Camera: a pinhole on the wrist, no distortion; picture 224 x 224 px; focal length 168.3 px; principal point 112.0 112.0 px. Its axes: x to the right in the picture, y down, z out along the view. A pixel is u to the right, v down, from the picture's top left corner.
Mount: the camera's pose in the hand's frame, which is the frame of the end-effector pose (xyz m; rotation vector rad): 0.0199 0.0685 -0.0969 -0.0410 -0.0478 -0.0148
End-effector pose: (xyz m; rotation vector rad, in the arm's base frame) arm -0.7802 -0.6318 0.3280 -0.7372 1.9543 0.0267
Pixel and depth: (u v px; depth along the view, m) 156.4 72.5 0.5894
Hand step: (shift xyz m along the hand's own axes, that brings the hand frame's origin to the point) 0.1450 -0.0475 0.5044
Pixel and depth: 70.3 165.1 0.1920
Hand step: -0.0358 0.1376 0.0900
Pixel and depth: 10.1 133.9 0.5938
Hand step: -0.3661 0.1752 0.4753
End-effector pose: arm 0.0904 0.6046 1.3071 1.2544 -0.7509 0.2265
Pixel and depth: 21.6 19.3 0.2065
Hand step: -0.1025 -0.0351 0.1085
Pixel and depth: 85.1 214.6 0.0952
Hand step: 0.0011 0.1306 -0.0050
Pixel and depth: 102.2 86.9 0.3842
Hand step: -0.0216 0.0274 0.2878
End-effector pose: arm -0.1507 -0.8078 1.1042 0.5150 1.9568 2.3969
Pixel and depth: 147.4 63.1 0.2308
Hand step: 0.0564 0.0104 0.1385
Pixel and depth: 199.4 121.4 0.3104
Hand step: 0.1664 0.0964 0.2199
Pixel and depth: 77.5 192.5 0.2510
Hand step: -0.0415 0.1995 0.1463
